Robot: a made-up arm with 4 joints.
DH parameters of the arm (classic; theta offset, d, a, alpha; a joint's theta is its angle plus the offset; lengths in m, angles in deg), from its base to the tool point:
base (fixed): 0 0 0 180
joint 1: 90 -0.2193 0.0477 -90
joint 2: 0 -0.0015 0.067 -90
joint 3: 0 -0.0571 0.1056 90
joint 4: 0 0.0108 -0.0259 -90
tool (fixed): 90 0.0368 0 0
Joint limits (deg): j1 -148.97..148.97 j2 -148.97..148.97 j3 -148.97..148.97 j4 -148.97..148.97
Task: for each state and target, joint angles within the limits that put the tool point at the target. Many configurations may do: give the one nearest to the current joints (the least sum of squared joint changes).
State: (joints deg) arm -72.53 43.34 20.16 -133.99
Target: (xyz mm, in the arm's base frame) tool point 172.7 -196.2 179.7
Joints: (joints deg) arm -58.26 7.20 -26.92 -134.78
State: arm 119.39 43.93 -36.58 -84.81
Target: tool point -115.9 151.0 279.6
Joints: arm 104.05 39.91 -62.80 -66.78
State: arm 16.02 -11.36 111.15 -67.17
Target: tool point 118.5 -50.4 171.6
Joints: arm 8.94 2.06 128.71 -112.27
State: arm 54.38 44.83 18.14 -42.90
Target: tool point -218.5 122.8 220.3
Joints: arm 114.21 6.90 -5.58 -76.41
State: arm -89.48 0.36 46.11 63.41
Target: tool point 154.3 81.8 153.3
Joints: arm -105.38 2.68 44.47 73.76
